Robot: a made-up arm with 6 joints. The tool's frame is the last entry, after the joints. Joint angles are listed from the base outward.
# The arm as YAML. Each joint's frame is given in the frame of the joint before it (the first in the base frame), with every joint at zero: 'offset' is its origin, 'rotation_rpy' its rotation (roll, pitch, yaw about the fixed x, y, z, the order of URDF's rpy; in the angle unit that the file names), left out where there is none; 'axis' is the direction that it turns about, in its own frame. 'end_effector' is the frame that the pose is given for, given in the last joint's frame.
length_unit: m
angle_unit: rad
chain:
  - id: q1
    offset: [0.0, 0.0, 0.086]
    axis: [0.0, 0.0, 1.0]
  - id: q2
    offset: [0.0, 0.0, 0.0]
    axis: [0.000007, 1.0, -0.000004]
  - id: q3
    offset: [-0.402, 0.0, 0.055]
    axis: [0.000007, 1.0, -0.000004]
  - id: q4
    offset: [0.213, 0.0, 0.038]
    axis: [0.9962, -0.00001, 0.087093]
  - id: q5
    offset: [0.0, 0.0, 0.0]
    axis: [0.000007, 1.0, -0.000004]
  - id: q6
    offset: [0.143, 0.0, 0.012]
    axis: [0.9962, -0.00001, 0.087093]
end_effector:
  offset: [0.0, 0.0, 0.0]
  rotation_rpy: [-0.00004, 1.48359, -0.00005]
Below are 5 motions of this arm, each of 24 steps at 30 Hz.
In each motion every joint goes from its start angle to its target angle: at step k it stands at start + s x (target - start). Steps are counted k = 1, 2, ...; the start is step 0. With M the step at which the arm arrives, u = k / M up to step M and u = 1 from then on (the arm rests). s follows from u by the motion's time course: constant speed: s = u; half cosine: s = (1 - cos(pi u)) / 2; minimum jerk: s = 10 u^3 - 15 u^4 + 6 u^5.
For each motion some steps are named. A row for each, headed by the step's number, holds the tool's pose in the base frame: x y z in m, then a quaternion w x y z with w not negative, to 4 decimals.
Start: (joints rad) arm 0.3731 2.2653 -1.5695 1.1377 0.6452 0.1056
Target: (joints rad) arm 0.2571 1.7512 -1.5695 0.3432 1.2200 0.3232
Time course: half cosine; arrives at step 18
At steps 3, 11, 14, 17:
3: 0.4863 0.2722 0.1730 0.0372 0.2384 0.8819 0.4051
11: 0.4071 0.1971 0.2903 0.0526 0.0958 0.9479 0.2993
14: 0.3743 0.1614 0.3227 0.0649 0.0742 0.9669 0.2352
17: 0.3565 0.1417 0.3383 0.0725 0.0701 0.9750 0.1982

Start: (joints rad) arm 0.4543 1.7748 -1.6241 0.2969 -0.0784 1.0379
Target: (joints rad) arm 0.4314 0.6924 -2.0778 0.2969 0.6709 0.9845
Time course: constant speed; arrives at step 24
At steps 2, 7, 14, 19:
2: 0.4114 0.1994 0.5233 0.4629 0.2899 0.6133 0.5706
7: 0.3052 0.1532 0.6254 0.4922 0.2434 0.5630 0.6177
14: 0.1207 0.0734 0.7136 0.5361 0.1707 0.4874 0.6677
19: -0.0250 0.0113 0.7298 0.5695 0.1160 0.4295 0.6912

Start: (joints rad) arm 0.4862 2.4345 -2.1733 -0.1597 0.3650 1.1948
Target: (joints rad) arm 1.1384 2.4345 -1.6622 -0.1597 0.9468 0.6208
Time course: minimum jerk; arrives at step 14
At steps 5, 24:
5: 0.5270 0.3840 0.1569 0.2913 0.1376 0.9163 0.2378
24: 0.2315 0.4572 0.0419 0.0294 -0.3019 0.9507 -0.0638

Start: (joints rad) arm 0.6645 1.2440 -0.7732 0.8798 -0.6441 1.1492
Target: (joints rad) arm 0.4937 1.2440 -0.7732 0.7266 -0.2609 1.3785
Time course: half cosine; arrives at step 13
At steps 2, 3, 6, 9, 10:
2: 0.2439 0.1070 0.4276 0.3456 0.5328 0.4406 0.6345
3: 0.2445 0.1073 0.4255 0.3377 0.5357 0.4452 0.6330
6: 0.2470 0.1082 0.4154 0.3019 0.5511 0.4654 0.6233
9: 0.2483 0.1075 0.4032 0.2631 0.5720 0.4855 0.6065
10: 0.2484 0.1070 0.3998 0.2531 0.5781 0.4904 0.6010

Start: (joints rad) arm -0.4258 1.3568 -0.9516 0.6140 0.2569 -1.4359
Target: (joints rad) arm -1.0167 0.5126 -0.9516 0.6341 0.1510 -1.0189
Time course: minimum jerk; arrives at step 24
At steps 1, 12, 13, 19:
1: 0.2831 -0.1052 0.3696 0.4382 -0.2123 0.8393 -0.2418
12: 0.1315 -0.0926 0.4744 0.5637 -0.0013 0.7286 -0.3891
13: 0.1081 -0.0812 0.4850 0.5800 0.0258 0.7030 -0.4109
19: 0.0159 0.0007 0.5113 0.6426 0.1222 0.5631 -0.5049

